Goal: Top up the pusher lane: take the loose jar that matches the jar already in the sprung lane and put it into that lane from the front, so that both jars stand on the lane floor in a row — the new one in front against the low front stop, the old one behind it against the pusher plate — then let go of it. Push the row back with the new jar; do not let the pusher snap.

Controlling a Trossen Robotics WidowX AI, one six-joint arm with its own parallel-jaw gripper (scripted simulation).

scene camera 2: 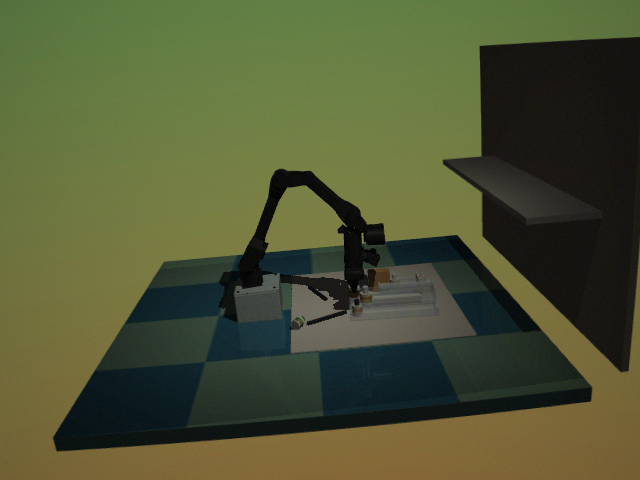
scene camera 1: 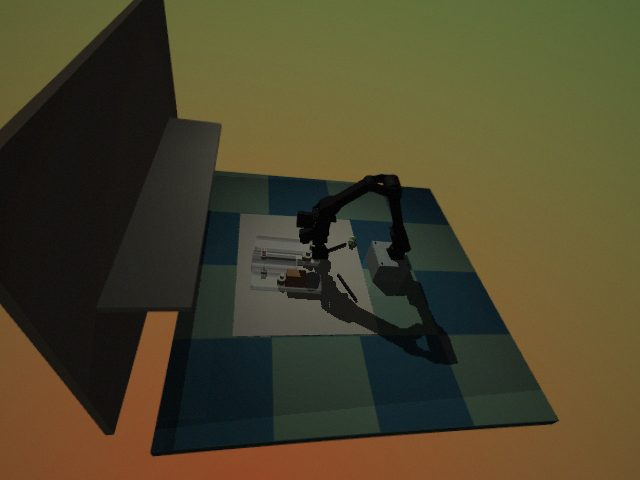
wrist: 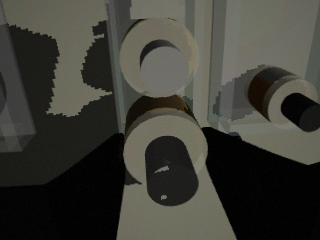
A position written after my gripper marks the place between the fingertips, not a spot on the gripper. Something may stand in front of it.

Note:
In view: my gripper (scene camera 2: 354,290).
My gripper is seen too in the wrist view (wrist: 163,139).

